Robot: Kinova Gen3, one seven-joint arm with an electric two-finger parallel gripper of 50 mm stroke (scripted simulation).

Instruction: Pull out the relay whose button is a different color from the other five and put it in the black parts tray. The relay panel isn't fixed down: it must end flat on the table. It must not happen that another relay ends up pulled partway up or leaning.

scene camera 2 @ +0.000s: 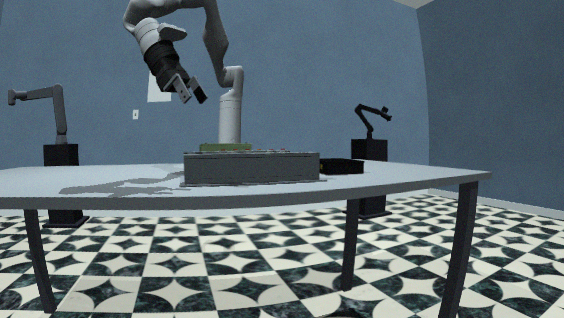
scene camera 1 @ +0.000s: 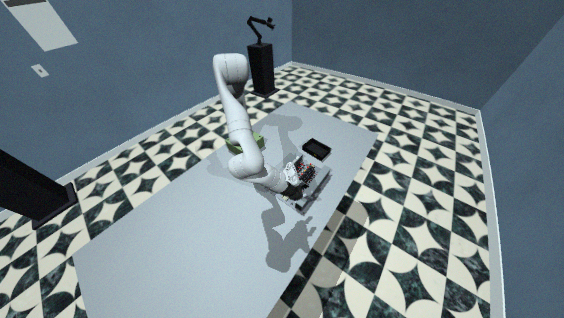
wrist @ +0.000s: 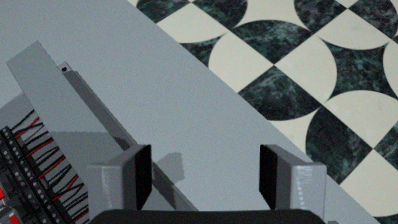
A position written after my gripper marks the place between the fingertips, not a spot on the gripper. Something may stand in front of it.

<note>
In view: my gripper (scene camera 2: pixel 196 100) and a relay panel (scene camera 2: pixel 203 169).
The relay panel shows as well in scene camera 1 (scene camera 1: pixel 313 179). My gripper also shows in the wrist view (wrist: pixel 205 168).
</note>
